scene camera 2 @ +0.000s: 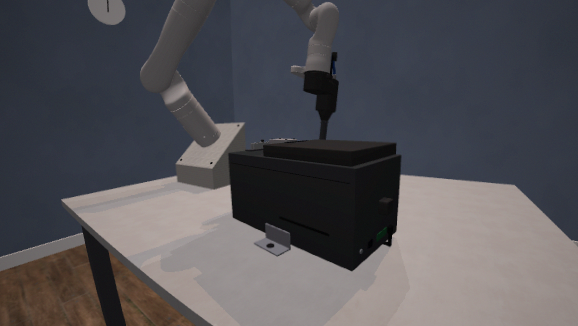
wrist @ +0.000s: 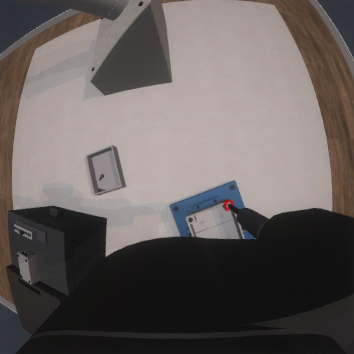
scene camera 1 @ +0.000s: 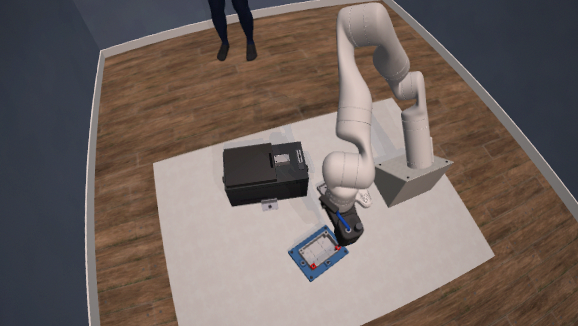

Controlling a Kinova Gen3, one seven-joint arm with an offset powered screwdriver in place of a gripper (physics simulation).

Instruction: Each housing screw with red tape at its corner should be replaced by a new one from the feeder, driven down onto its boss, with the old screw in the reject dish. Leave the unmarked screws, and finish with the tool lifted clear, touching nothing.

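Frame: origin at the arm's base, x down, y back, z left, level; millimetres.
Where they show: hand, its tool point: [wrist: 230, 206] [scene camera 1: 338, 245]; arm's base, origin of its link: [scene camera 2: 210, 138] [wrist: 122, 0] [scene camera 1: 419, 164].
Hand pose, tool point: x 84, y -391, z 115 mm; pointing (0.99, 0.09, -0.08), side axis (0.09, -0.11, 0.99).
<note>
Things, the pixels of their top centre, and the offset from my tool point. "*": a spot on its surface instead.
- grey housing, centre of its top: [wrist: 220, 241] [scene camera 1: 320, 249] dx +16, dy -58, dz -20 mm
- red-taped corner, a spot on its surface: [scene camera 1: 313, 266] * dx +12, dy -104, dz +25 mm
- screwdriver tip, a spot on its surface: [wrist: 231, 206] * dx -15, dy +1, dz +0 mm
- black screw feeder, centre of its top: [scene camera 2: 307, 139] [wrist: 29, 298] [scene camera 1: 263, 160] dx -100, dy -119, dz -348 mm
- reject dish, centre of its top: [wrist: 101, 169] [scene camera 1: 331, 187] dx +50, dy +96, dz -224 mm
- dark screw, centre of its top: [wrist: 99, 176] dx +63, dy +85, dz -237 mm
The grey housing [scene camera 1: 319, 250] [wrist: 212, 227] lies in the blue fixture [scene camera 1: 311, 276] [wrist: 181, 207]. One red-taped corner [scene camera 1: 313, 266] shows in scene camera 1. The other red-taped corner [scene camera 1: 337, 248] [wrist: 225, 206] has the screwdriver tip [wrist: 231, 206] at it, seen in the wrist view; whether the tip touches or holds a screw cannot be told. In scene camera 2 the tip is hidden behind the black screw feeder [scene camera 1: 250, 167] [scene camera 2: 300, 200] [wrist: 85, 250]. The reject dish [wrist: 120, 172] holds a dark screw [wrist: 101, 177] and another dark item in its corner.
The arm's grey wedge base [scene camera 1: 412, 185] [scene camera 2: 197, 175] [wrist: 137, 60] stands on the table behind the dish. A small metal bracket [scene camera 1: 270, 204] [scene camera 2: 277, 240] sits at the feeder's side. The arm partly covers the dish in scene camera 1. A person's legs [scene camera 1: 232, 25] show beyond the table.
</note>
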